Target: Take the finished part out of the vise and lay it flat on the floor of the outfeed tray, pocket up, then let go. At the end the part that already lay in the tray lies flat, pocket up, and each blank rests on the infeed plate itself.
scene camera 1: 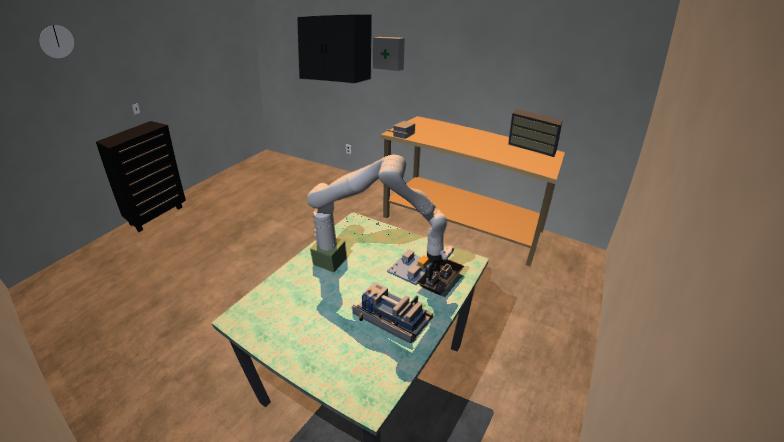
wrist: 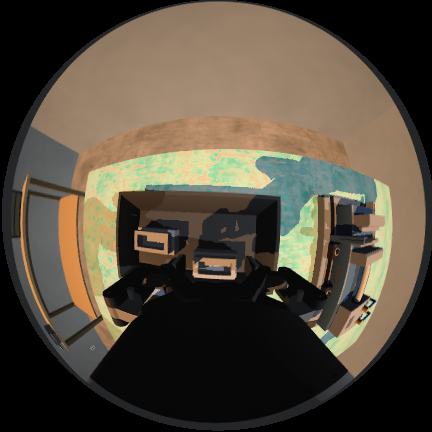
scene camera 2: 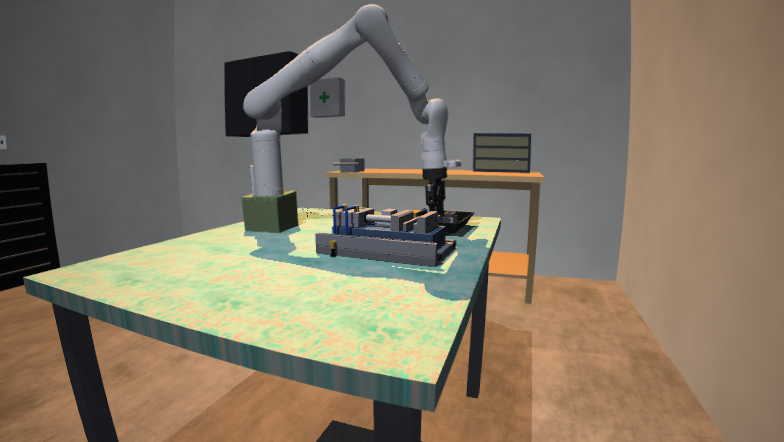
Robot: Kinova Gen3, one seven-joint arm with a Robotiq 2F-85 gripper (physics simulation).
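Frame: origin at the arm's base, x ahead, y left, z up, level; millimetres.
Where they show: gripper, fingertip midpoint: [scene camera 1: 434, 275] [wrist: 214, 262]; arm's base, link origin: [scene camera 1: 327, 244] [scene camera 2: 269, 193].
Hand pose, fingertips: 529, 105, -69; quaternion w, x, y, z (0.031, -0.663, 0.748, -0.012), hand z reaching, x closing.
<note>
Things, the pixels of their top centre, and the offset from my fingertips, as dx, dy, dz. "pt": a spot on its surface instead. Level surfaces: height alone.
- finished part, top centre: [wrist: 214, 268] -7, +2, +1
- vise, top centre: [scene camera 2: 387, 210] [wrist: 373, 274] [scene camera 1: 393, 299] -79, -281, +54
- infeed plate, top centre: [scene camera 1: 411, 266] -140, +55, -37
- orange block, top centre: [scene camera 1: 423, 259] -94, +94, -2
- raised grey base, surface spot: [scene camera 2: 378, 249] [scene camera 1: 383, 326] pt -74, -377, -19
- table, surface height: dz -46
My gripper [scene camera 1: 432, 276] [scene camera 2: 436, 212] [wrist: 214, 262] is open, pointing down inside the outfeed tray [scene camera 1: 452, 279] [scene camera 2: 463, 221] [wrist: 200, 202]. The finished part [wrist: 214, 261] lies between the spread fingertips, pocket up and seemingly flat; its underside and contact with the tray floor are hidden. The other part [scene camera 1: 445, 269] [wrist: 152, 233] lies in the tray to its left in the wrist view, pocket up. The vise [scene camera 1: 392, 308] [scene camera 2: 378, 235] [wrist: 357, 255] stands apart from the tray. Two grey blanks [scene camera 1: 407, 256] [scene camera 1: 413, 271] stand on the infeed plate [scene camera 1: 397, 270].
An orange block [scene camera 1: 423, 261] shows by the infeed plate, close to the gripper. The tray's walls surround both parts. The vise sits on a raised grey base [scene camera 1: 384, 325] [scene camera 2: 378, 249]. The arm's olive pedestal [scene camera 1: 328, 255] [scene camera 2: 269, 213] stands across the table [scene camera 1: 307, 340] [scene camera 2: 247, 307].
</note>
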